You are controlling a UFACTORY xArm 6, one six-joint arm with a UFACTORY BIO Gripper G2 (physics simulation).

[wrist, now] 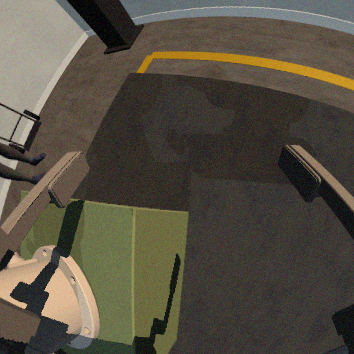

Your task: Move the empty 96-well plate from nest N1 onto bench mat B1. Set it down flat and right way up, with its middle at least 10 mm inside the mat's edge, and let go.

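Seen in the pictures: hand at its tool point: (182, 173); arm's base at its link origin: (61, 295).
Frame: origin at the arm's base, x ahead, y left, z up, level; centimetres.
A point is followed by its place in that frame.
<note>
My gripper (185, 175) @[x 10.8, y 17.2, z 2.9 cm] is wide open, one finger at the left and one at the right of the wrist view, with no object between them. The 96-well plate, nest N1 and bench mat B1 cannot be made out in this view, so where the gripper is relative to them cannot be told.
The arm's pale round base (60, 292) @[x 2.8, y 3.6, z 2.6 cm] stands on a green surface (107, 250) @[x 5.6, y 9.3, z 0.9 cm] at the lower left, crossed by shadows. A large dark surface (250, 240) @[x 17.5, y 12.7, z -13.5 cm] lies beside it. A black post (107, 22), a yellow floor line (225, 57) and a person's legs (17, 155) show farther off.
</note>
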